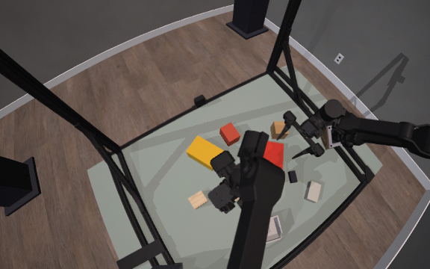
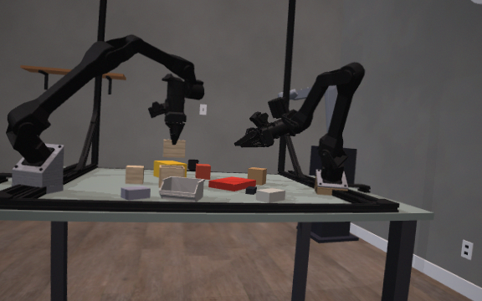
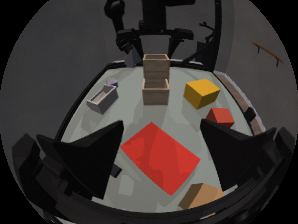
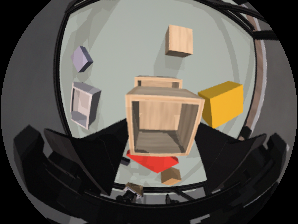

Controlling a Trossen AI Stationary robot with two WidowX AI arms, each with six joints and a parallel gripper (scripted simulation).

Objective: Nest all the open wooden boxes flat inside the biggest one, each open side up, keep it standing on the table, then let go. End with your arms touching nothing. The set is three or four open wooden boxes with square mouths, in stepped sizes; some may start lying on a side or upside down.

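The middle-sized wooden box is 6 cm below my right hand. Also, from my right hand: yellow block 18 cm behind, 1 cm to the left, 14 cm below; small wooden box 3 cm behind, 12 cm to the right, 14 cm below; biggest wooden box 15 cm below.
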